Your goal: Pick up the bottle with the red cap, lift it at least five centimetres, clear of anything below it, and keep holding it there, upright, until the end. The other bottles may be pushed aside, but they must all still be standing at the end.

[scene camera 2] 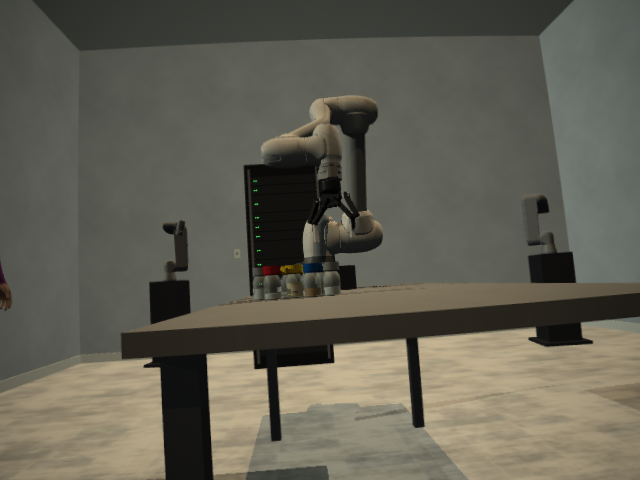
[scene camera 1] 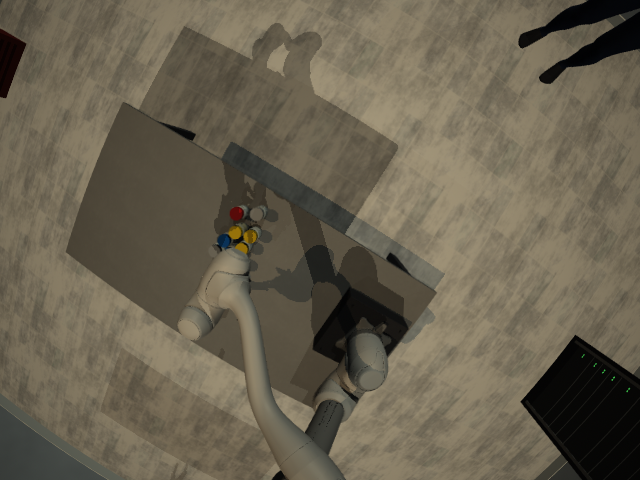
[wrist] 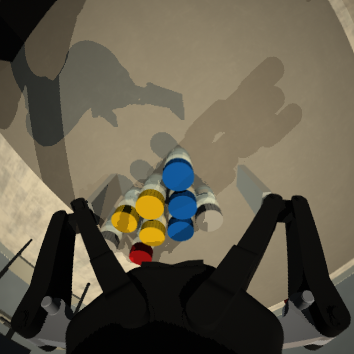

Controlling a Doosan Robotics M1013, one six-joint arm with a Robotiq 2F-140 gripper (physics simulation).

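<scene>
The bottle with the red cap stands upright on the table at the outer end of a tight group of bottles. A white-capped bottle and a yellow-capped bottle stand close to it. Several more bottles with yellow, blue and white caps stand upright. My gripper points down, open and empty, well above the bottle tops. In the wrist view the red cap lies low, beside the gripper's dark body. The arm hides the gripper in scene camera 1.
The table carries the bottles. A black block stands at its right end in scene camera 1, with another arm's rounded joints over it. A dark rack stands on the floor beyond the table.
</scene>
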